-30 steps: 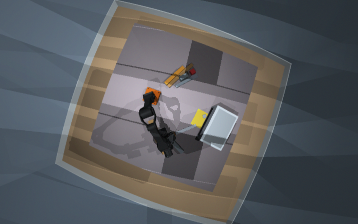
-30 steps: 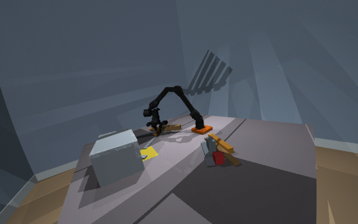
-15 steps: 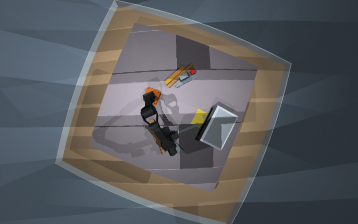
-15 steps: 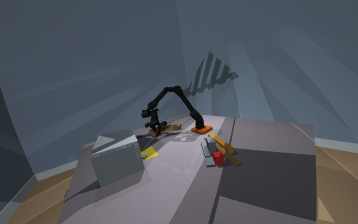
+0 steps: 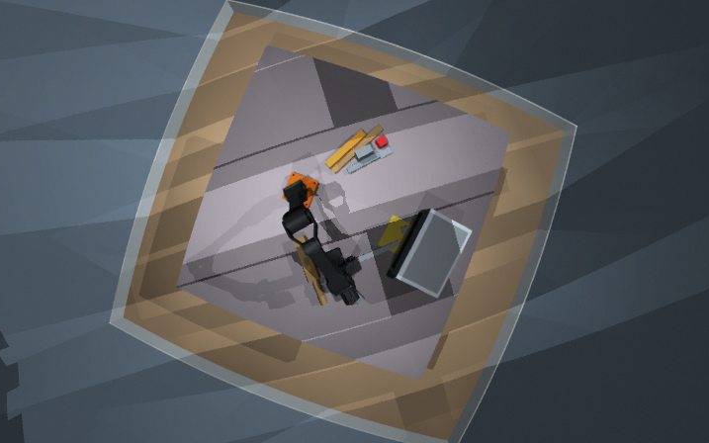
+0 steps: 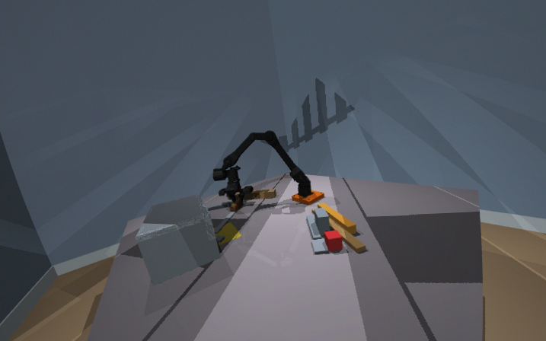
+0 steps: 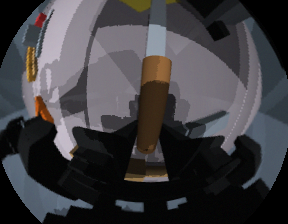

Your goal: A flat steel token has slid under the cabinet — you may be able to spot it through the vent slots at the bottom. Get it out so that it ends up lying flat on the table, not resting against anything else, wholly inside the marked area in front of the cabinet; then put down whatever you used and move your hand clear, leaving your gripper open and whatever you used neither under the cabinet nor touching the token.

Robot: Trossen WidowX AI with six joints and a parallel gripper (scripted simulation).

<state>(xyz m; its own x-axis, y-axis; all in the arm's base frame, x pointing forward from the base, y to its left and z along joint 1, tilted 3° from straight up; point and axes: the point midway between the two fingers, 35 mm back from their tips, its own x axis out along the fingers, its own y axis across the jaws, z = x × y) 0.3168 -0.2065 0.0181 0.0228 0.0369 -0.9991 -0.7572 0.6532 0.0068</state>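
Now: the wooden paddle 10 cm behind my gripper tip, 9 cm to the right of it and 1 cm above it. From my gripper tip the other things lie so: thin grey bar 8 cm ahead, 7 cm to the right; then grey block 14 cm behind, 49 cm to the left, 3 cm above; then steel token 18 cm ahead, 27 cm to the left.
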